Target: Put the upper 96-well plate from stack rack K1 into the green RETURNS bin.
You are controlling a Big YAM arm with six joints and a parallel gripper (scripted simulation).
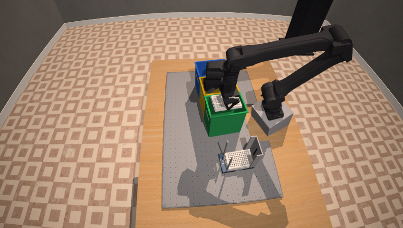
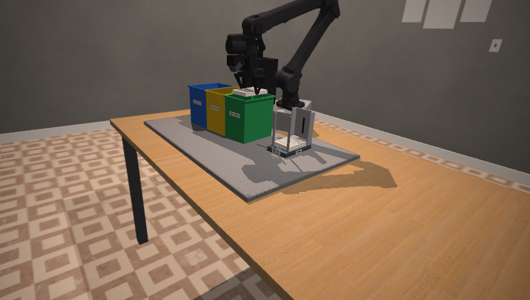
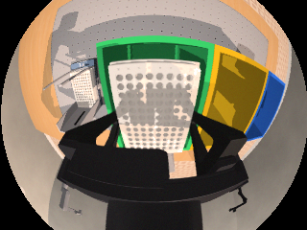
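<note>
The white 96-well plate is right at my hand. The rest, counted from my hand: yellow bin: 130 mm to the right, 110 mm below, 10 mm ahead; blue bin: 260 mm to the right, 110 mm below, 10 mm ahead; green bin: 110 mm below.
</note>
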